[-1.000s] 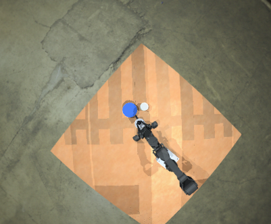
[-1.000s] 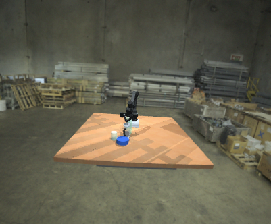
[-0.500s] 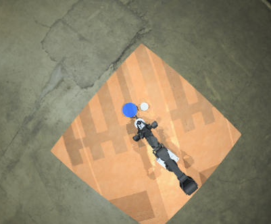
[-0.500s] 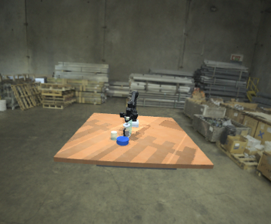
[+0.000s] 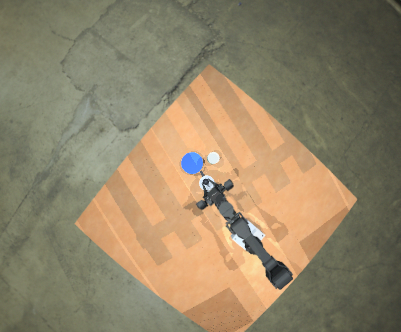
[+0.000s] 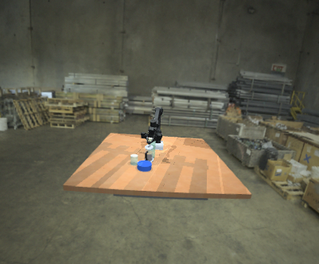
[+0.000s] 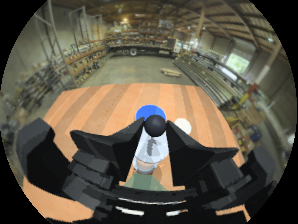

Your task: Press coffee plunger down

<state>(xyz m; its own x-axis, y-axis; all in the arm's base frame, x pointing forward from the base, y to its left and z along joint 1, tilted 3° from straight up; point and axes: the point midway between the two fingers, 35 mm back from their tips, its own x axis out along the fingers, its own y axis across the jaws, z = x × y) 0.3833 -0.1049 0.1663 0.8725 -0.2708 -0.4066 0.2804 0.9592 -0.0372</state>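
The coffee press lies 10 cm below my gripper tip and 1 cm behind it.
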